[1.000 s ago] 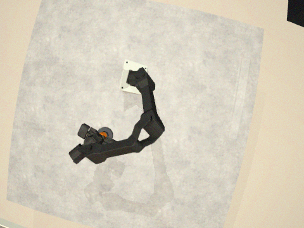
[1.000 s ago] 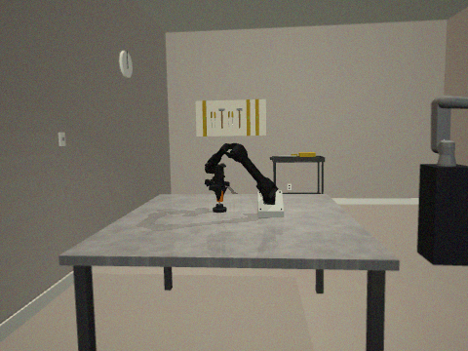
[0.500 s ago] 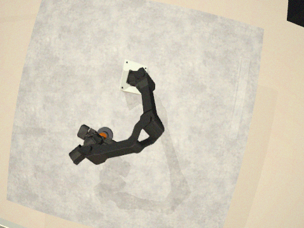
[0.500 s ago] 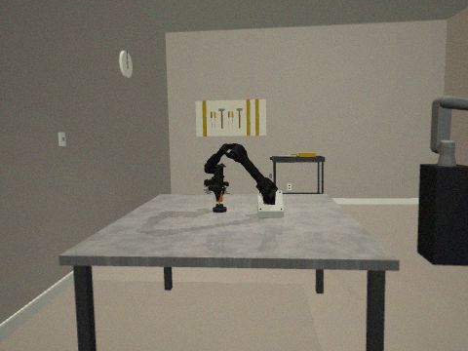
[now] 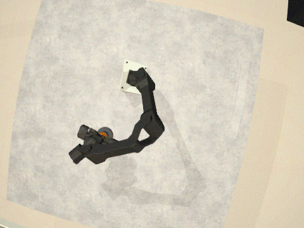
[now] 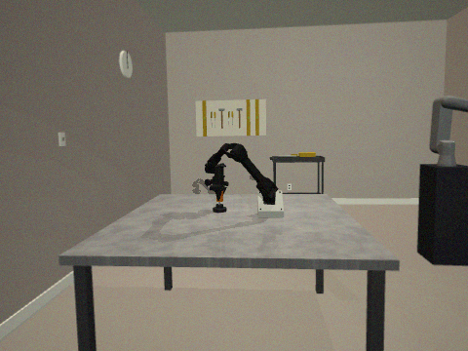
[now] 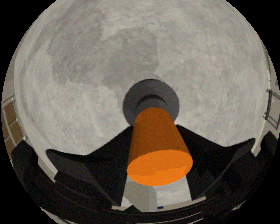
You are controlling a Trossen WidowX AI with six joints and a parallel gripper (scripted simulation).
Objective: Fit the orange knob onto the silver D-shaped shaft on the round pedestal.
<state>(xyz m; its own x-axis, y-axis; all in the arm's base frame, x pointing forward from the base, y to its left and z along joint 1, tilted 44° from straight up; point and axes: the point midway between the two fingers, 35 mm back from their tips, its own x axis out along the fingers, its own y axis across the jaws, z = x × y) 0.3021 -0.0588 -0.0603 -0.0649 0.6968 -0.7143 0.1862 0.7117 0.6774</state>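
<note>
Now: gripper tip 30 mm below the orange knob. The rest, counted from my gripper tip: round dark pedestal (40 mm below).
</note>
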